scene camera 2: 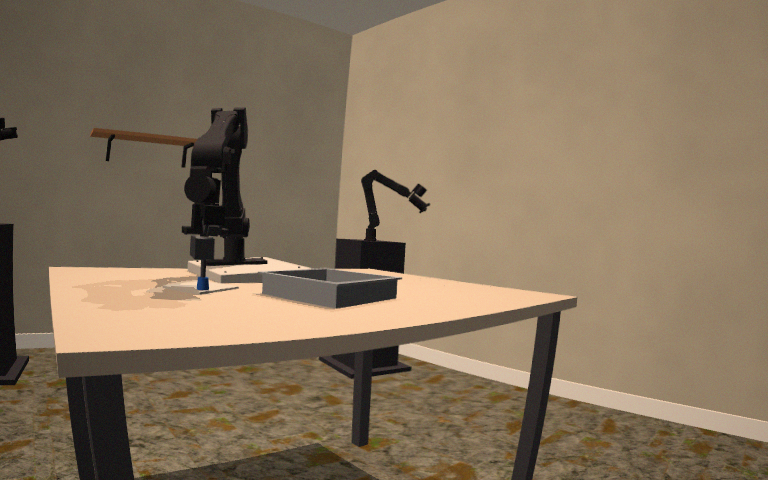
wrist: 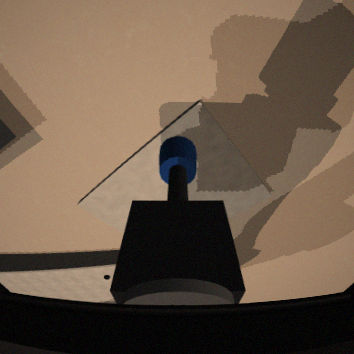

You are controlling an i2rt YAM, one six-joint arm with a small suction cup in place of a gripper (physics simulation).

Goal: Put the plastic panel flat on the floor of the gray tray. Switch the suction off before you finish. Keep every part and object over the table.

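Places are measured from the arm's base along level axes (x ahead, y left, z up), in metres.
Pixels of known places: end effector, tool point: (scene camera 2: 202,293) (wrist: 177,146); arm's base, origin of the base link: (scene camera 2: 234,263).
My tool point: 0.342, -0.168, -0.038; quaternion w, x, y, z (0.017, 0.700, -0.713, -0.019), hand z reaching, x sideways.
Observation:
Ahead of a thing's pixels: the offset from my tool point to its top centre, as dx, dy, dz. Level surfaces: height alone.
The plastic panel {-0.054, +0.007, +0.010} (scene camera 2: 220,290) (wrist: 135,185) is a thin, pale, see-through square lying flat at table height, left of the tray in the scene view. My gripper (scene camera 2: 202,286) (wrist: 178,150), a blue suction cup on a black rod, points straight down and is pressed on the panel's top face near its middle. It is shut on the panel; the contact itself is hidden under the cup. The gray tray {+0.066, +0.286, +0.054} (scene camera 2: 300,289) is an open, low-walled box standing upright on the table, apart from the panel. Its inner floor is hidden in the scene view.
The table {dz +0.004} (scene camera 2: 453,302) bears the arm's white base plate (scene camera 2: 249,272) behind the panel and tray; this plate (wrist: 60,285) also shows at the wrist view's lower left. The arm's shadows fall across the panel and table. Another black arm (scene camera 2: 370,198) stands on a pedestal behind the table.

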